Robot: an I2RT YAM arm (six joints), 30 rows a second.
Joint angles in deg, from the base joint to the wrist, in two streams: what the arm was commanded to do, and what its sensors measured. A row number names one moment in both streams.
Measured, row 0:
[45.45, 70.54, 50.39, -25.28, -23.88, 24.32]
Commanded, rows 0 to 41:
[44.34, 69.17, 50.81, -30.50, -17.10, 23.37]
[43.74, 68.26, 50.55, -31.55, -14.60, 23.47]
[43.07, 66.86, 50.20, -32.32, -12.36, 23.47]
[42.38, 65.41, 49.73, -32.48, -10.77, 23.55]
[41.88, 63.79, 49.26, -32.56, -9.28, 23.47]
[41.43, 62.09, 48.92, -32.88, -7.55, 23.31]
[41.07, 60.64, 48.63, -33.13, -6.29, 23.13]
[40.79, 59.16, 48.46, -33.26, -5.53, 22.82]
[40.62, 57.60, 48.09, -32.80, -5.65, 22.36]
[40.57, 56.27, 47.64, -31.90, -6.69, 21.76]
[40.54, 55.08, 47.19, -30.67, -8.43, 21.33]
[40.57, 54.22, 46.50, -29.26, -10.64, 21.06]
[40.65, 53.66, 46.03, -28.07, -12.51, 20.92]
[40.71, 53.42, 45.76, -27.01, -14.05, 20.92]
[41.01, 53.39, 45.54, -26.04, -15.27, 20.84]
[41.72, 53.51, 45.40, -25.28, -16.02, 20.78]
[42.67, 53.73, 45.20, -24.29, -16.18, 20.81]
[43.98, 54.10, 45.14, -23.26, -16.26, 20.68]
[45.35, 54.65, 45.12, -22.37, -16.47, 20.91]
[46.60, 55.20, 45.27, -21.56, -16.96, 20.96]
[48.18, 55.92, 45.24, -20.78, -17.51, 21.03]
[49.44, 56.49, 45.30, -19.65, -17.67, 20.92]
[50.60, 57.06, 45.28, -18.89, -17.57, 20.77]
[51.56, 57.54, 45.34, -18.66, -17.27, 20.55]
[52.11, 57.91, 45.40, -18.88, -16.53, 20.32]
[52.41, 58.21, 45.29, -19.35, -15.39, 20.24]
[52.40, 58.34, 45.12, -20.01, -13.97, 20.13]
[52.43, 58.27, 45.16, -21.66, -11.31, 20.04]
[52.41, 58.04, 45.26, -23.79, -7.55, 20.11]
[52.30, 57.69, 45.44, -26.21, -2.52, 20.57]
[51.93, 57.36, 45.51, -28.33, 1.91, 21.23]
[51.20, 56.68, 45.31, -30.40, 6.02, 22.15]
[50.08, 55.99, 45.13, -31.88, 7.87, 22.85]
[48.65, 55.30, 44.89, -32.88, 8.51, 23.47]
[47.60, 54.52, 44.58, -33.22, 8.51, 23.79]
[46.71, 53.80, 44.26, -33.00, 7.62, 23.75]
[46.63, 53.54, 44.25, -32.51, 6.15, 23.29]
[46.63, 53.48, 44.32, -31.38, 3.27, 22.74]
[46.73, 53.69, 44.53, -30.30, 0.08, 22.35]
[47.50, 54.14, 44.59, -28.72, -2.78, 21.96]
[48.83, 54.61, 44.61, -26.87, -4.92, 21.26]
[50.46, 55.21, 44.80, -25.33, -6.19, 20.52]
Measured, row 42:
[47.81, 54.24, 44.86, -28.67, -0.23, 22.28]
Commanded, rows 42 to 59:
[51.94, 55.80, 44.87, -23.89, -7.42, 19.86]
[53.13, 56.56, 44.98, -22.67, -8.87, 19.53]
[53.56, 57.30, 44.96, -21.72, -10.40, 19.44]
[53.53, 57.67, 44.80, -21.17, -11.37, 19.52]
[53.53, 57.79, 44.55, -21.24, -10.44, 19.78]
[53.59, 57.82, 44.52, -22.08, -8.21, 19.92]
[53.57, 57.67, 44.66, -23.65, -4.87, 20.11]
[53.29, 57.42, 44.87, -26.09, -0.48, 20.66]
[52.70, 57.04, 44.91, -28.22, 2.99, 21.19]
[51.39, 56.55, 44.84, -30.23, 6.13, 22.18]
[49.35, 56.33, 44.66, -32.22, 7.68, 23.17]
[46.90, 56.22, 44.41, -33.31, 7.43, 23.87]
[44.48, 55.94, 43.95, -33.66, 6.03, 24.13]
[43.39, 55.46, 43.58, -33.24, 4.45, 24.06]
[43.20, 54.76, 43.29, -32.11, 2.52, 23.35]
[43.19, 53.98, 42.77, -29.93, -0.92, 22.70]
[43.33, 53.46, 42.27, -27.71, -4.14, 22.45]
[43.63, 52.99, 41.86, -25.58, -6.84, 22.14]
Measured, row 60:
[42.94, 54.85, 42.89, -28.80, -0.23, 22.52]
